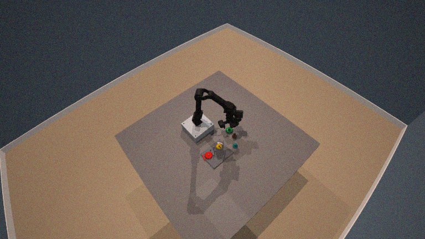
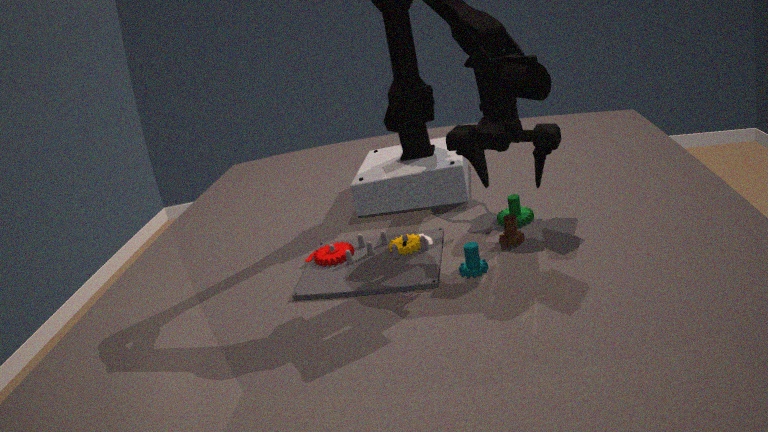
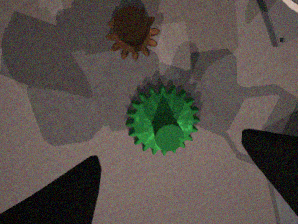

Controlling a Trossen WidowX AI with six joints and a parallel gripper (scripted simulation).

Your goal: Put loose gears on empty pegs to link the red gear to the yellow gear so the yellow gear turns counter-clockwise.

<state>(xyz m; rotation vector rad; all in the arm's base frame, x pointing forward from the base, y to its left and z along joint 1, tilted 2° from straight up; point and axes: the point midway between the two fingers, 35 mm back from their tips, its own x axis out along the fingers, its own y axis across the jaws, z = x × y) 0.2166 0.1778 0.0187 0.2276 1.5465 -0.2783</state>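
My gripper tip is now 4 cm above the green gear. The rest, counted from my gripper tip: teal gear (15 cm ahead, 7 cm to the right, 4 cm below); then white arrow (15 cm to the right, 5 cm below, 5 cm ahead); then brown gear (8 cm ahead, 4 cm below, 1 cm to the right).
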